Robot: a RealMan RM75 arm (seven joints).
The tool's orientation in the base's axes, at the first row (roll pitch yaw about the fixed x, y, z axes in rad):
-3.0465 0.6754 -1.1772
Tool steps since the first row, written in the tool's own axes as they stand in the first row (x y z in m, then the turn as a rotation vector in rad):
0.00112 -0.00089 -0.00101 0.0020 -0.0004 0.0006
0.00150 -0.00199 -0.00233 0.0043 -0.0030 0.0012
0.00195 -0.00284 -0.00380 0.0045 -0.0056 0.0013
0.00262 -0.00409 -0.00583 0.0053 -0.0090 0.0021
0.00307 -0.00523 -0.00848 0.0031 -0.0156 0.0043
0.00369 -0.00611 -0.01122 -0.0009 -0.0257 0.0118
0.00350 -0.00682 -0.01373 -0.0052 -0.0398 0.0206
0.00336 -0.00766 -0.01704 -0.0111 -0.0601 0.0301
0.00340 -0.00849 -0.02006 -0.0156 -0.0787 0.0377
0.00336 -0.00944 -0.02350 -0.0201 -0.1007 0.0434
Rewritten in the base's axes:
0.00133 -0.00113 0.00015 0.0009 -0.0009 -0.0017
0.00268 -0.00185 0.00102 0.0039 -0.0014 -0.0034
0.00383 -0.00280 0.00194 0.0064 -0.0006 -0.0034
0.00552 -0.00411 0.00319 0.0097 0.0004 -0.0043
0.00713 -0.00569 0.00506 0.0150 0.0055 -0.0041
0.00856 -0.00752 0.00686 0.0222 0.0163 -0.0067
0.00955 -0.00868 0.00898 0.0328 0.0294 -0.0098
0.01080 -0.01033 0.01171 0.0488 0.0460 -0.0120
0.01205 -0.01194 0.01409 0.0638 0.0600 -0.0137
0.01345 -0.01370 0.01686 0.0823 0.0739 -0.0137

